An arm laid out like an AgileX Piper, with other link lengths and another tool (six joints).
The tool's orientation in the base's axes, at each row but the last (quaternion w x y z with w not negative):
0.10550 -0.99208 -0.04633 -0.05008
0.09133 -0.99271 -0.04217 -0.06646
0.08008 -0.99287 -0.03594 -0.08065
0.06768 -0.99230 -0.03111 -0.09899
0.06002 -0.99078 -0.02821 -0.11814
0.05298 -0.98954 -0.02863 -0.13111
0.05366 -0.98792 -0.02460 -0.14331
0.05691 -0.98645 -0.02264 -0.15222
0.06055 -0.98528 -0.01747 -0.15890
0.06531 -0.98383 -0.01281 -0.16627
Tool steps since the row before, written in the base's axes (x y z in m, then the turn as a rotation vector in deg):
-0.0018 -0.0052 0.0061 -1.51 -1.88 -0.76
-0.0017 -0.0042 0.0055 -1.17 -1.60 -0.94
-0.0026 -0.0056 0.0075 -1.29 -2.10 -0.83
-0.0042 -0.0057 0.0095 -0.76 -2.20 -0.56
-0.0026 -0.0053 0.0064 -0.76 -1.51 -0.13
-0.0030 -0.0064 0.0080 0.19 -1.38 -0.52
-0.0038 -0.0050 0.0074 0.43 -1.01 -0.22
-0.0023 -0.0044 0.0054 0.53 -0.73 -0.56
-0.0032 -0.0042 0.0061 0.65 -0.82 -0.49
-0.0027 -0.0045 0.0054 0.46 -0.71 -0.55
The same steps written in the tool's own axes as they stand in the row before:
-0.0015 0.0036 -0.0072 -1.73 1.83 0.20
-0.0012 0.0030 -0.0064 -1.40 1.62 0.47
-0.0016 0.0041 -0.0086 -1.53 2.09 0.26
-0.0025 0.0041 -0.0108 -0.96 2.19 0.09
-0.0012 0.0044 -0.0074 -0.83 1.46 -0.24
-0.0011 0.0054 -0.0092 -0.01 1.43 0.39
-0.0017 0.0040 -0.0087 0.32 1.05 0.22
-0.0007 0.0037 -0.0063 0.32 0.82 0.60
-0.0012 0.0033 -0.0073 0.45 0.90 0.56
-0.0008 0.0037 -0.0065 0.25 0.79 0.57

